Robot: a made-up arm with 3 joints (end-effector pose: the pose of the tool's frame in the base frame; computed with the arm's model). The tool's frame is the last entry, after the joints.
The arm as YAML. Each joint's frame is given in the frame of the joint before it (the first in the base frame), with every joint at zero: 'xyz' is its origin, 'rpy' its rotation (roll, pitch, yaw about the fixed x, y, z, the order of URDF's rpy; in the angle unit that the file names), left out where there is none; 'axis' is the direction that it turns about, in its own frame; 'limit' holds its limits. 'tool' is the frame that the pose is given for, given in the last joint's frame.
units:
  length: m
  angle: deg
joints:
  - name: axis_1
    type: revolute
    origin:
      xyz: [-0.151, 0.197, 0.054]
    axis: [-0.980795, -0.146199, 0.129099]
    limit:
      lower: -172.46
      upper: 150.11
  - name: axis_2
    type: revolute
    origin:
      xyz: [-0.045, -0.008, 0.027]
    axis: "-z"
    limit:
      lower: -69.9
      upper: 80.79
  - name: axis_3
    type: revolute
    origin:
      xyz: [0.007, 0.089, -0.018]
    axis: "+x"
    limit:
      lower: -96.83
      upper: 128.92
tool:
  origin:
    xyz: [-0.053, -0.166, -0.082]
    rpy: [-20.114, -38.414, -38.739]
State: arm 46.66 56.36 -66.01
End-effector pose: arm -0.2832 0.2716 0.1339 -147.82 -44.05 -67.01
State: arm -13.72 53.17 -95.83
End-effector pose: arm -0.1969 0.1980 0.2435 -127.07 2.68 -30.36
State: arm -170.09 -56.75 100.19
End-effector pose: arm -0.3190 0.1046 0.2608 -136.61 -18.27 -23.97
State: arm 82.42 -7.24 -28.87
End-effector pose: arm -0.2310 0.1773 0.1615 -120.66 -82.85 11.84
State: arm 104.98 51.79 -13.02
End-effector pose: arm -0.2807 0.1283 0.0920 -112.15 -119.19 -53.56
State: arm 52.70 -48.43 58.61
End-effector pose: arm -0.2500 0.0443 -0.0666 -29.59 -3.94 1.68
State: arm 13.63 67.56 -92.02
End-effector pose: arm -0.2094 0.2746 0.2162 -149.48 4.86 -48.82
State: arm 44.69 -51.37 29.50
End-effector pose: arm -0.1895 0.0519 -0.0161 -39.07 -22.08 14.22
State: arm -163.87 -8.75 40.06
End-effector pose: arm -0.2036 0.2244 0.2297 147.21 80.20 -49.14
